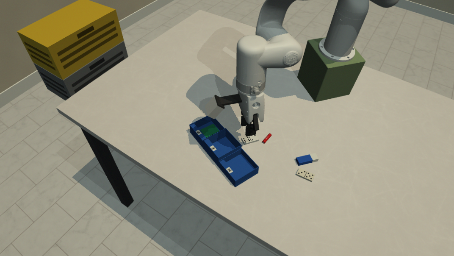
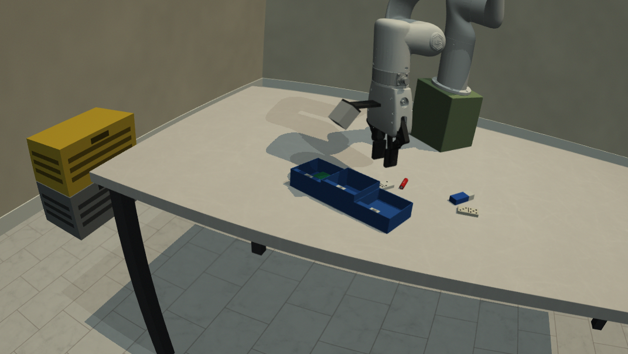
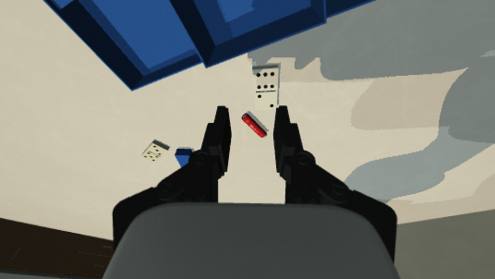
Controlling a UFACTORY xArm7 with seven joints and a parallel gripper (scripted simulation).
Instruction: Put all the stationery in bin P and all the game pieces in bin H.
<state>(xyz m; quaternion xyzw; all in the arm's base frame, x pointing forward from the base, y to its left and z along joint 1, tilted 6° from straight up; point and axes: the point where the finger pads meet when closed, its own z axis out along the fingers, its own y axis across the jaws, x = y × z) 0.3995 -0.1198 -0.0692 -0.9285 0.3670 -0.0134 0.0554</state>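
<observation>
Now: the blue-and-white eraser 40 mm behind my hand, 190 mm to the left of it and 80 mm below it. Round my hand: red cylinder: 50 mm behind, 50 mm to the left, 80 mm below; blue three-part bin: 70 mm ahead, 50 mm to the right, 70 mm below; green block: 30 mm ahead, 120 mm to the right, 80 mm below.
</observation>
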